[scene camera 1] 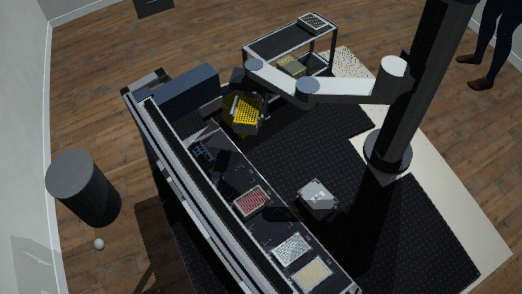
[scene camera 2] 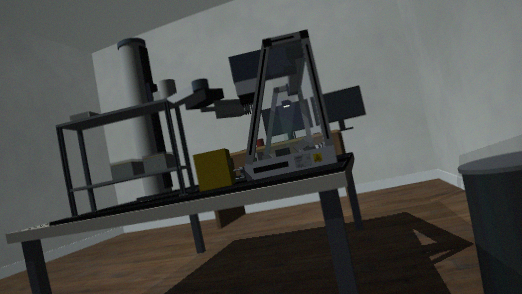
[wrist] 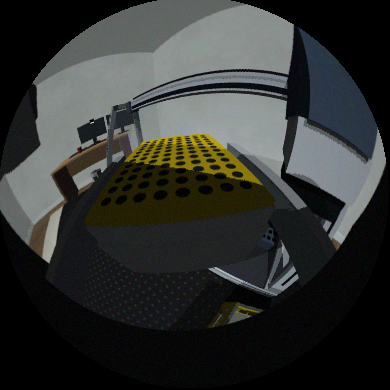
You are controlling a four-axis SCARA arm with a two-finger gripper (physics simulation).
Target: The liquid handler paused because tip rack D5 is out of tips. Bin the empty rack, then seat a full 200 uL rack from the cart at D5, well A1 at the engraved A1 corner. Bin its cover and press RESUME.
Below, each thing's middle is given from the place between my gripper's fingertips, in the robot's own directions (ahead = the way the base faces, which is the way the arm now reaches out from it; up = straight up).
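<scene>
There is the yellow waste bin (scene camera 2: 214,169), which I see 6 cm behind my hand, 24 cm to the right of it and 27 cm below it.
</scene>
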